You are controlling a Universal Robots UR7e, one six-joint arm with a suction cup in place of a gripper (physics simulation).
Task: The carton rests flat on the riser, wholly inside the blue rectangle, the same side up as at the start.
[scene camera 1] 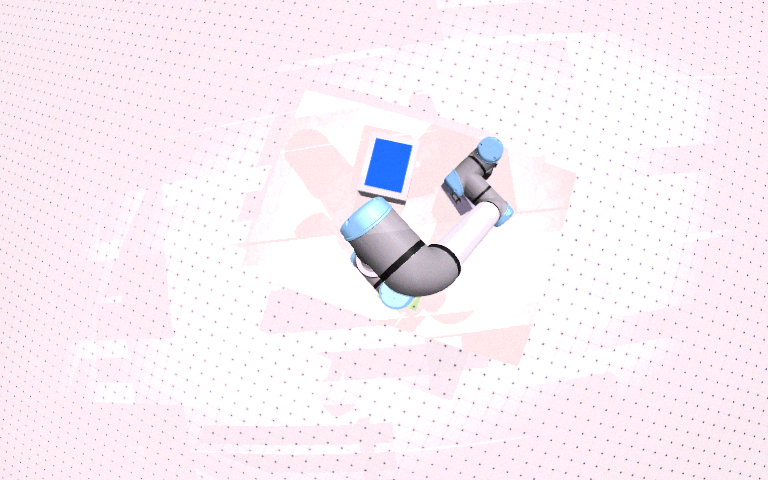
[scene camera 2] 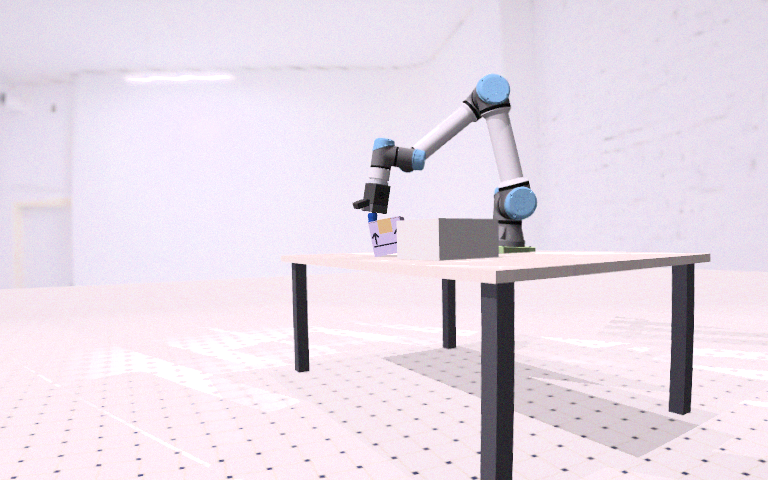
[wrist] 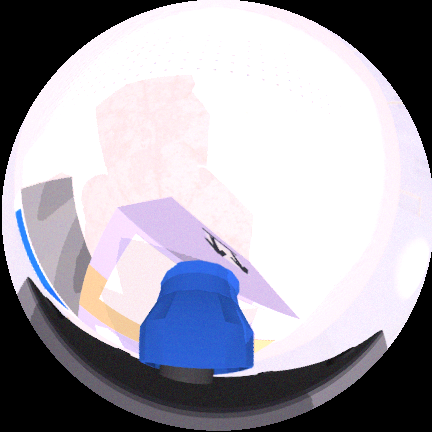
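Seen in the pictures: hand, its tool point: (scene camera 2: 371,225) (wrist: 203,271); arm's base, origin of its link: (scene camera 2: 505,245).
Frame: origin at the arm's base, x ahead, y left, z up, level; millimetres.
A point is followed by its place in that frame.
Observation:
The lilac carton (scene camera 2: 384,238) @(y -79, x 513, z 37 mm) (wrist: 177,227) @(y -131, x 539, z 65 mm) stands on the table beside the riser, with an orange tape strip and a black arrow on its side. It looks slightly tilted in the side view. From above only a sliver of the carton (scene camera 1: 463,208) @(y -143, x 377, z 51 mm) shows under the wrist. My blue suction cup (scene camera 2: 373,216) (wrist: 197,310) rests on the carton's top near one edge, with the suction off. The grey riser (scene camera 2: 446,237) @(y 305, x 533, z 37 mm) (scene camera 1: 374,193) @(y 215, x 319, z 91 mm) (wrist: 52,225) @(y 102, x 506, z 36 mm) carries the blue rectangle (scene camera 1: 388,165) @(y 197, x 443, z 92 mm) on its top, which is bare.
The table (scene camera 2: 529,264) @(y 637, x 551, z -28 mm) has dark legs. The arm's base stands on a green plate (scene camera 2: 516,249) @(y 81, x 23, z -15 mm) behind the riser. The elbow and upper arm (scene camera 1: 405,255) @(y 39, x 128, z 629 mm) hang over the table's near side in the overhead view.

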